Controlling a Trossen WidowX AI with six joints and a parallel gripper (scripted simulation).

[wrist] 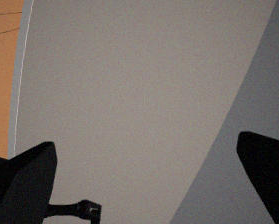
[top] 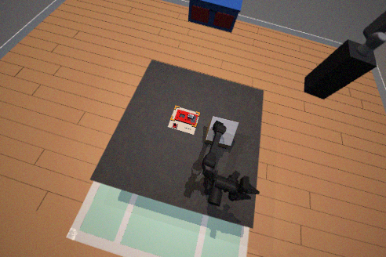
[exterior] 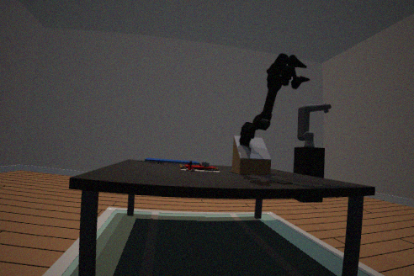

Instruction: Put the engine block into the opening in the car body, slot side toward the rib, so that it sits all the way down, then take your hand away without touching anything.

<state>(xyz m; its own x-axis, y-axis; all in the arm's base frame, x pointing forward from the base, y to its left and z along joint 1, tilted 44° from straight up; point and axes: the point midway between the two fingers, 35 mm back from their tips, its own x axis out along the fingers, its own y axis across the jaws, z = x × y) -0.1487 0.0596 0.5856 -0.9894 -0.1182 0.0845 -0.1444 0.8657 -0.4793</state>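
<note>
The grey engine block is 530 mm below my gripper tip, 500 mm to the right of it and 480 mm ahead of it.
</note>
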